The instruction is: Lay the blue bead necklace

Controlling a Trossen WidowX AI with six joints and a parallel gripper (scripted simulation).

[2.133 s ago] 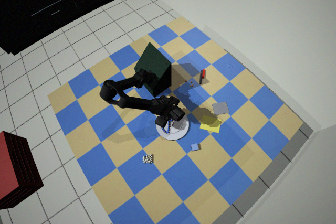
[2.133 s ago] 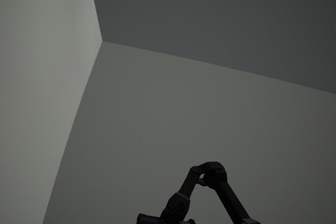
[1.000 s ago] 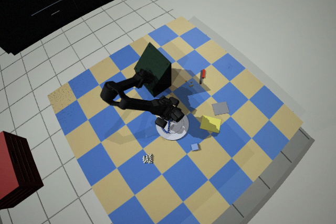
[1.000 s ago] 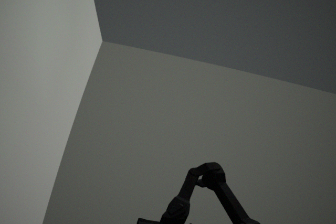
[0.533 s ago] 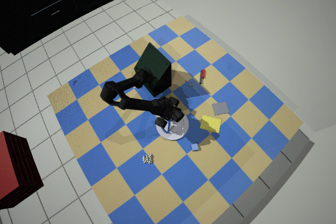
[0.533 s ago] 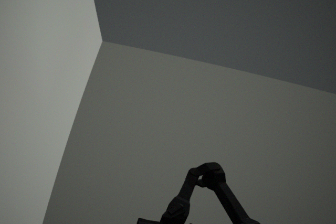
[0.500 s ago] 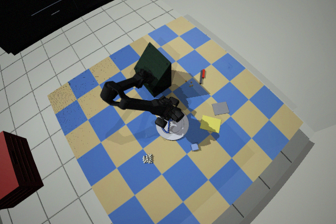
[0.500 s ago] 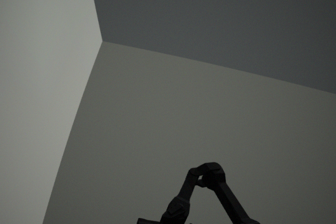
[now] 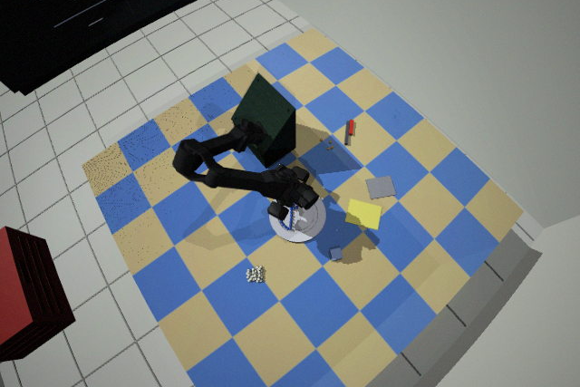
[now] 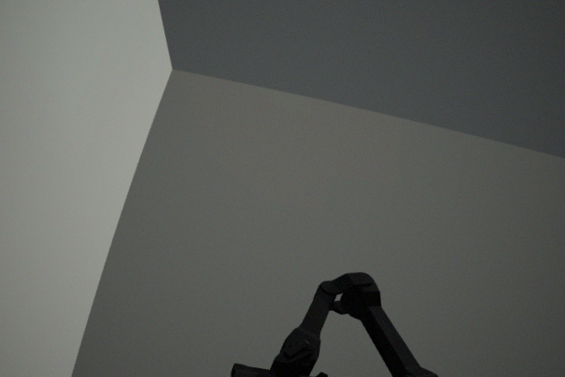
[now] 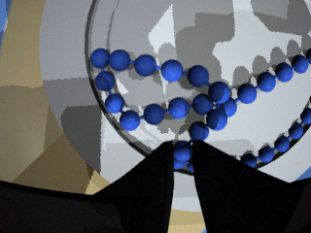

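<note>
Now: the round white bead board 5 cm ahead of my gripper tip and 1 cm below it. The rest, counted from my gripper tip: small blue cube: 24 cm ahead, 3 cm to the left, 1 cm below; then grey square: 13 cm ahead, 32 cm to the left, 2 cm below; then yellow pad: 18 cm ahead, 20 cm to the left, 2 cm below.
</note>
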